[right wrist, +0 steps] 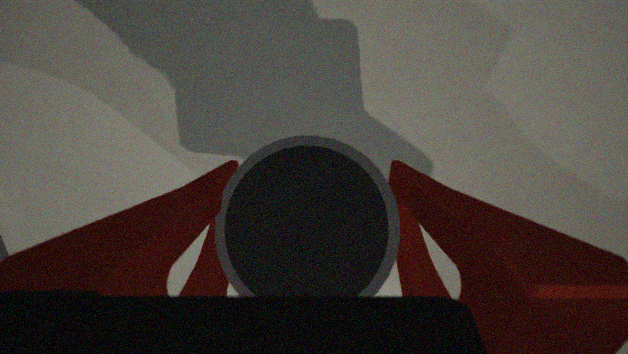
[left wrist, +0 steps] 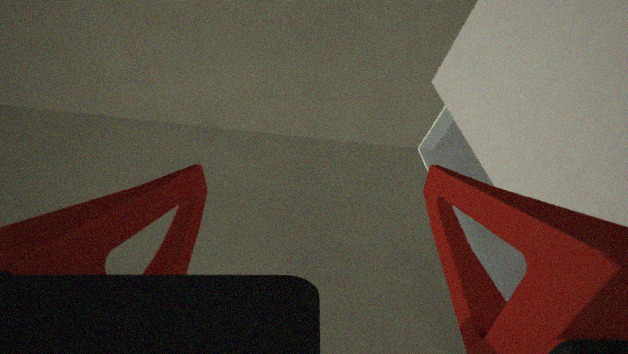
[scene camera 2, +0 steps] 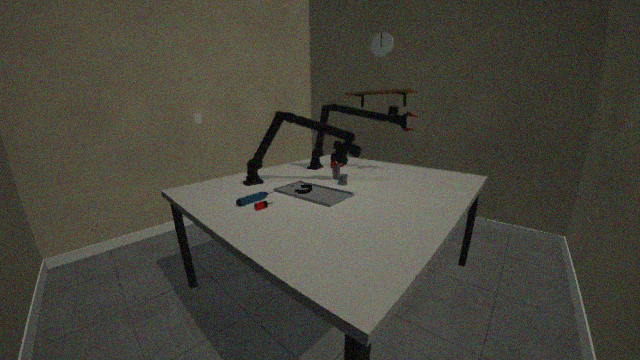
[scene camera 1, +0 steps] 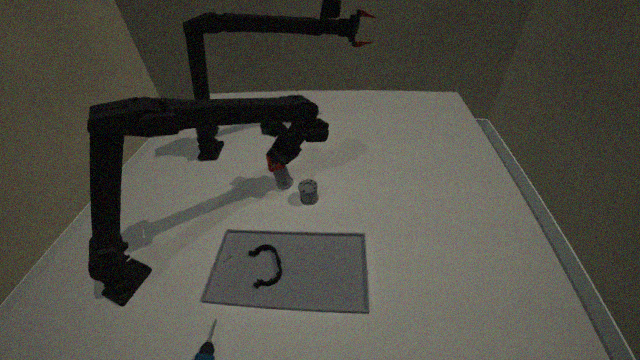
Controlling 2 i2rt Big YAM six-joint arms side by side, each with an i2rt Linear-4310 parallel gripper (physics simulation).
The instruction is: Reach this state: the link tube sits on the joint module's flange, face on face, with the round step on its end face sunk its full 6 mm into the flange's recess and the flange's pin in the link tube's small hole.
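Places are measured from the left arm's base along level axes (x ahead, y left, z up), in centimetres.
Pixels of known places: left gripper, between the fingertips: (left wrist: 315, 177) (scene camera 2: 416, 123) (scene camera 1: 373, 30); right gripper, between the fingertips: (right wrist: 314, 176) (scene camera 2: 334, 167) (scene camera 1: 274, 166); left arm's base, origin of its link: (scene camera 2: 315, 167) (scene camera 1: 211, 151); right arm's base, origin of its link: (scene camera 2: 253, 183) (scene camera 1: 128, 282).
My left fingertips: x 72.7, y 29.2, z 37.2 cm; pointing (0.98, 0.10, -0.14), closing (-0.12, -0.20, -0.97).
Ahead of a thing's pixels: the offset from my left fingertips to its top centre. "pt": to the spot under its first point.
The grey link tube @(dz -26.0, dx -38.2, dy -51.7 cm) (scene camera 1: 283, 178) (scene camera 2: 336, 172) (right wrist: 308, 140) is held between the red fingers of my right gripper (scene camera 1: 275, 163) (scene camera 2: 337, 163), lower end down, leaning slightly in scene camera 1. The right wrist view looks at its round upper end. The short grey joint module @(dz -30.8, dx -28.7, dy -58.8 cm) (scene camera 1: 308, 192) (scene camera 2: 342, 179) stands upright on the table, flange up, just right of the tube and apart from it. Whether the tube's lower end touches the table I cannot tell; its step and small hole are hidden. My left gripper (scene camera 1: 370, 29) (scene camera 2: 413, 123) (left wrist: 315, 177) is open and empty, high and far from both parts.
A shallow grey tray @(pt dz -35.5, dx -12.9, dy -86.5 cm) (scene camera 1: 367, 270) (scene camera 2: 341, 199) lies in front of the module, with a curved black piece @(pt dz -34.6, dx -36.0, dy -84.4 cm) (scene camera 1: 278, 265) (scene camera 2: 303, 189) in it. A blue screwdriver @(pt dz -33.6, dx -50.1, dy -105.4 cm) (scene camera 1: 204, 351) (scene camera 2: 252, 199) and a small red one @(dz -33.7, dx -39.3, dy -114.7 cm) (scene camera 2: 261, 205) lie beyond the tray's near side.
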